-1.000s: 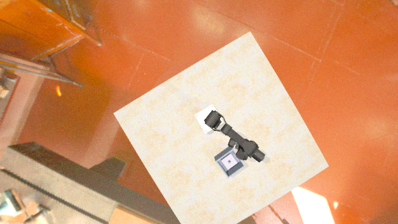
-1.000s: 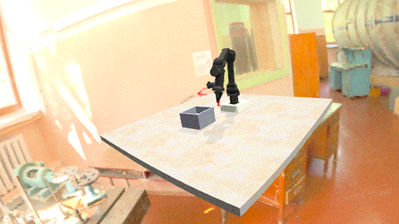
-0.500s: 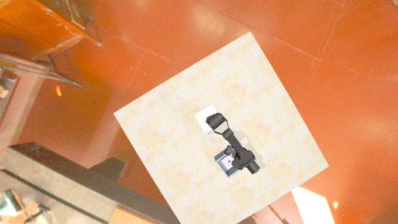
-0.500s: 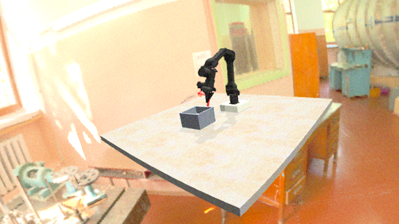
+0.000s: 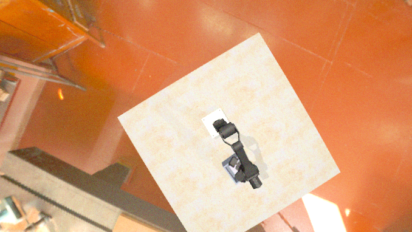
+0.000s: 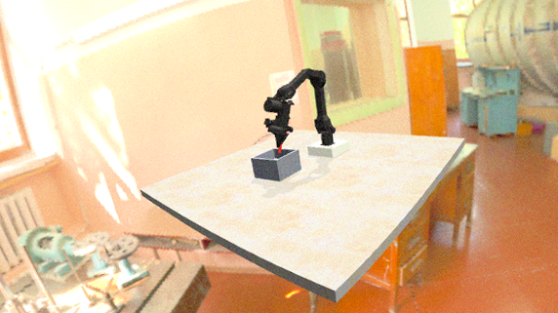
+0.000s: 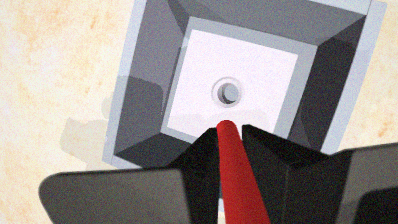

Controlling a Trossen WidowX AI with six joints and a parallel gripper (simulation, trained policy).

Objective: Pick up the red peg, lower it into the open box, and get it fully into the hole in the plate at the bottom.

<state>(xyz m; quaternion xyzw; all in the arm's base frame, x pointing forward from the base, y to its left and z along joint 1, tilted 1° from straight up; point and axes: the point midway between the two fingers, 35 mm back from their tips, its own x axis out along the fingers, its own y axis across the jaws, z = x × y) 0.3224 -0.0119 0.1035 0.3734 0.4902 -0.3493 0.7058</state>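
Right now my gripper tip is 2 cm below the red peg, 1 cm to the right of it and 1 cm past it. Also, from my gripper tip: grey box: 10 cm below, 2 cm to the right, 2 cm ahead; then pale plate: 8 cm below, 2 cm to the right, 2 cm ahead.
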